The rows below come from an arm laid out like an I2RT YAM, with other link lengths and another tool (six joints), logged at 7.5 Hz.
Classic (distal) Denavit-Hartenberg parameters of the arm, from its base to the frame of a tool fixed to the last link. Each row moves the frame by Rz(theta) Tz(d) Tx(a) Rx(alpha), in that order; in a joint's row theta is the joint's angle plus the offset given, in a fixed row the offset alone. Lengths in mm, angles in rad.
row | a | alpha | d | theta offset
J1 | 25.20 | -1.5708 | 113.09 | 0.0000
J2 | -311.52 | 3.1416 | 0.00 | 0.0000
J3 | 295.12 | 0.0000 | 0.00 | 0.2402
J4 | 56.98 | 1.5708 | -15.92 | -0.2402
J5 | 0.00 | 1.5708 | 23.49 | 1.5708
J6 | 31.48 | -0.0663 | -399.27 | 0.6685
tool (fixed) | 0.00 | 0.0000 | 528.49 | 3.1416
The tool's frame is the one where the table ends.
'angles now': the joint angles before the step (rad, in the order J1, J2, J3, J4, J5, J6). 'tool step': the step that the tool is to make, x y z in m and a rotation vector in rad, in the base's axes. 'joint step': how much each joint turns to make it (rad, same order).
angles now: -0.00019 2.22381 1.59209 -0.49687 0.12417 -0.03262
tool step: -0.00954 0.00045 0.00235 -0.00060 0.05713 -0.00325
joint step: 0.00114 0.00192 0.01374 -0.06943 0.00229 0.00381
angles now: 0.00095 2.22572 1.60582 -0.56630 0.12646 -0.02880
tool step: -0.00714 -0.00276 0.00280 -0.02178 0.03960 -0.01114
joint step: 0.00039 0.00000 0.00840 -0.04845 0.02441 0.00305
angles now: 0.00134 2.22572 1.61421 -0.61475 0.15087 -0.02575
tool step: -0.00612 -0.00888 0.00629 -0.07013 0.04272 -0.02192
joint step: 0.00076 0.00419 0.02137 -0.05990 0.07363 -0.00075
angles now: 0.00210 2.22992 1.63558 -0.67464 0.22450 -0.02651
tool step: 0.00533 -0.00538 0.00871 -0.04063 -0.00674 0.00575
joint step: 0.00000 0.00303 0.03164 -0.01754 0.03700 -0.01832
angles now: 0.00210 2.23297 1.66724 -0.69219 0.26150 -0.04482
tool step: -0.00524 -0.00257 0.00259 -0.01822 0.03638 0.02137
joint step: -0.00001 0.00000 0.00495 -0.03433 0.01106 -0.02671
